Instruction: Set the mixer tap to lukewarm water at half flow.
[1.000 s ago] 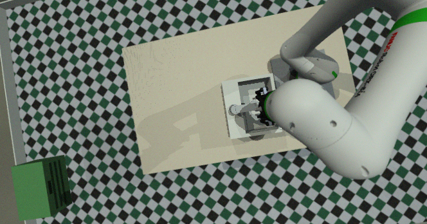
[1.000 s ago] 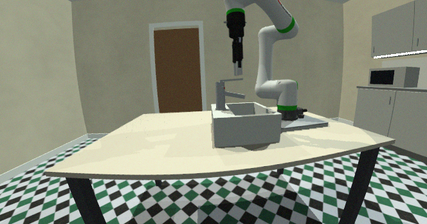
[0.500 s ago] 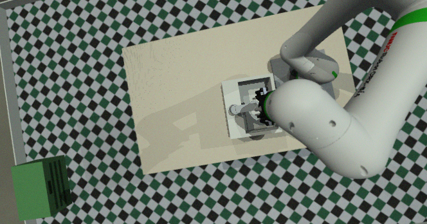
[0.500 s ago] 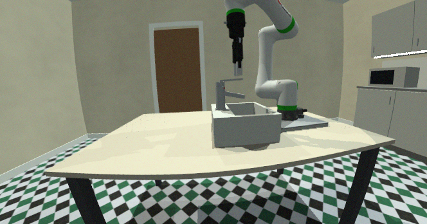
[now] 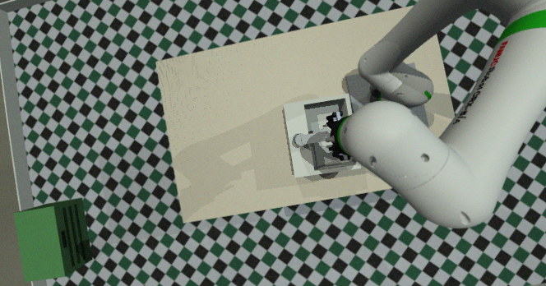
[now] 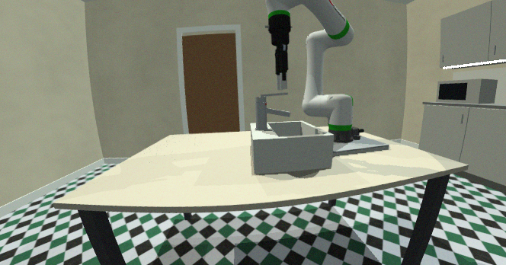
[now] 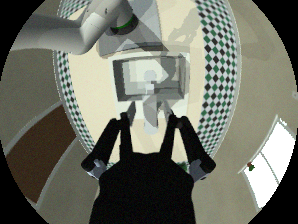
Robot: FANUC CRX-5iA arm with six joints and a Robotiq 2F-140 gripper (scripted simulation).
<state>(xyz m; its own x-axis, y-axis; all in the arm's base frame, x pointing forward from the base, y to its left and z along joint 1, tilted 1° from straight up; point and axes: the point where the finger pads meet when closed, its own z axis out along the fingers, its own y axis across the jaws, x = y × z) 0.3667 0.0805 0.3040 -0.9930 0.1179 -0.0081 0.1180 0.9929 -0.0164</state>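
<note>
My hand is 40 mm short of the lever and 50 mm above it. Round my hand: grey mixer tap (60 mm ahead, 10 mm to the right, 100 mm below); then sink basin (30 mm behind, 290 mm below).
</note>
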